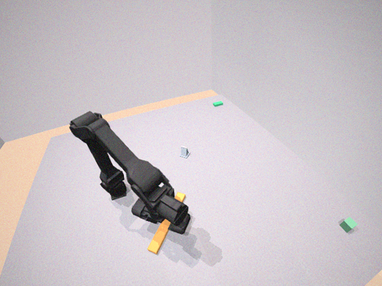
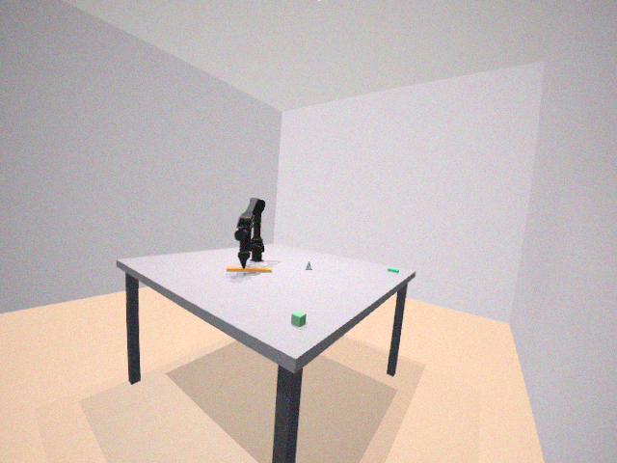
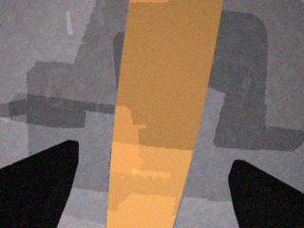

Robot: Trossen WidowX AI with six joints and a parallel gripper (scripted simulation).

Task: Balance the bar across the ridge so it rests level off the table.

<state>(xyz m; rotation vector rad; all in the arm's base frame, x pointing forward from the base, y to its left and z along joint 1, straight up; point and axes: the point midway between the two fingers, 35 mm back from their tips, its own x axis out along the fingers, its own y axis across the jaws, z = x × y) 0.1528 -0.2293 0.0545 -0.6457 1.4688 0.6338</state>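
Right now my gripper tip is 2 cm short of the bar, 2 cm to the right of it and 1 cm above it. Also, from my gripper tip: green cube (59 cm ahead, 27 cm to the right); then flat green block (59 cm ahead, 73 cm to the left, 1 cm below).
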